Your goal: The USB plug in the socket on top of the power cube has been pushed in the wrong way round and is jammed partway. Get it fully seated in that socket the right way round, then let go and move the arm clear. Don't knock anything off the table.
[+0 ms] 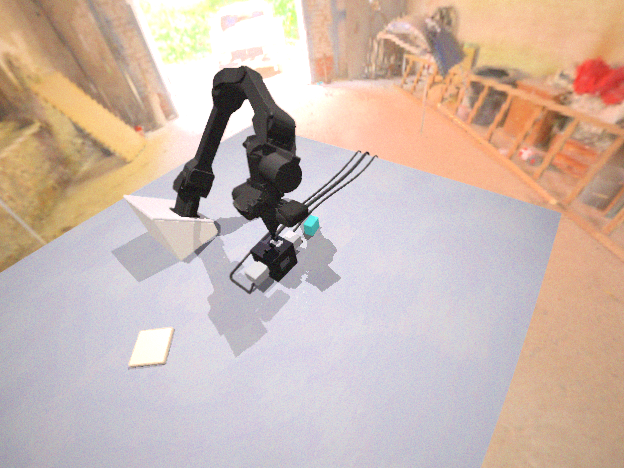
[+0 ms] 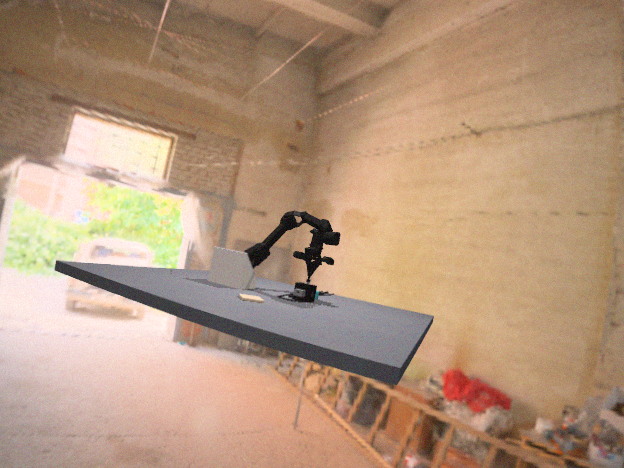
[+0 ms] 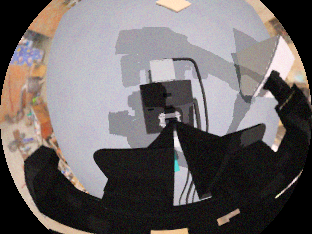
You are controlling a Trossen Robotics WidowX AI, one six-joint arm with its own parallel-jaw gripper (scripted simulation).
Labels:
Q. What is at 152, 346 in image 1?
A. A cream flat tile.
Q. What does my gripper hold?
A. A USB plug.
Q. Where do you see a black power cube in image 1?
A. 280, 260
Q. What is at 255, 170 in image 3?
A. My gripper.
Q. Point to a black power cube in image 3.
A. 159, 97

